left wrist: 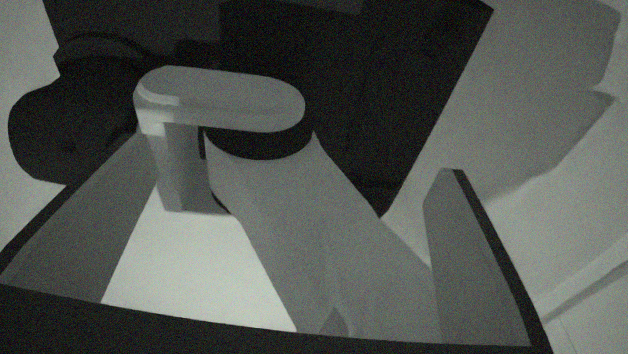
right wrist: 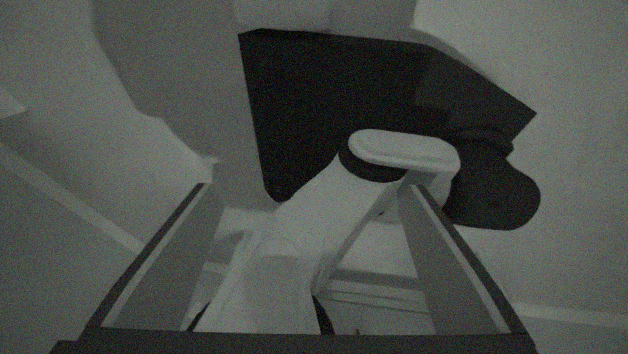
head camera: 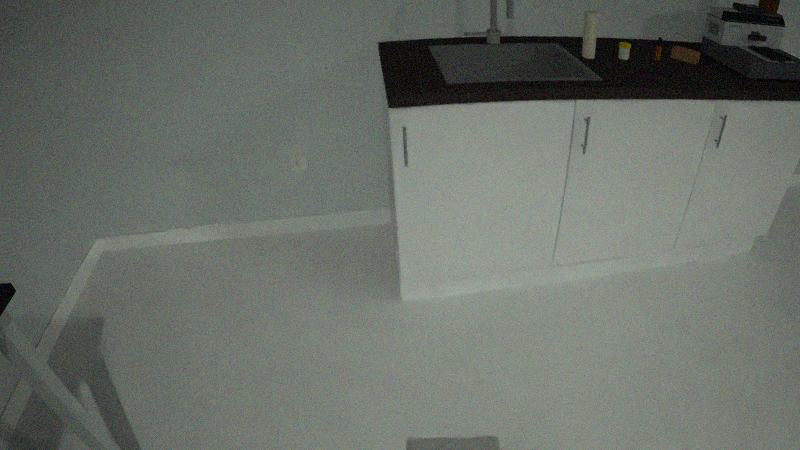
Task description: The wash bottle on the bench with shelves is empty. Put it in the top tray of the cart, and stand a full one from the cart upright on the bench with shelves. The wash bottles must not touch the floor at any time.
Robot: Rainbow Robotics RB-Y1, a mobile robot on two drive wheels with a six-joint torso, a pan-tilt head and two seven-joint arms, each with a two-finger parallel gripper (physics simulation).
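Frame: origin at the robot's base, x ahead, y left, z up, level; millimetres.
Where they show: left gripper, fingertip midpoint: [left wrist: 291,169]; right gripper, fingertip midpoint: [right wrist: 310,195].
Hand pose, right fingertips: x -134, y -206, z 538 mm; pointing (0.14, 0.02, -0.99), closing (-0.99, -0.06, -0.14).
Things, the pixels of their top centre, and the offset from my right fingertips. "spot": a spot on its surface instead. Level surfaces: height alone.
- dark worktop, surface height: dz +372 mm
- pale cylinder, surface spot: [head camera: 589,36] spot: dx +1754, dy -370, dz +460 mm
- yellow-lidded jar, surface spot: [head camera: 623,51] spot: dx +1771, dy -521, dz +406 mm
No wash bottle and no cart show in these views. A small black corner of the bench with shelves [head camera: 4,296] shows at the left edge of the head view, with a pale leg below it; its shelves do not show. My left gripper [left wrist: 291,169] is open, with nothing between its fingers; my own arm and dark base show behind them in the left wrist view. My right gripper [right wrist: 310,195] is open and empty, with my arm and base behind it. Neither gripper shows in the head view.
A white cabinet [head camera: 481,190] with a dark worktop [head camera: 413,92] and a sink [head camera: 509,62] stands ahead to the right. On it are a pale cylinder [head camera: 589,36], a yellow-lidded jar [head camera: 623,51], a brown block [head camera: 685,54] and a grey-white device [head camera: 746,33]. Walls stand behind and left.
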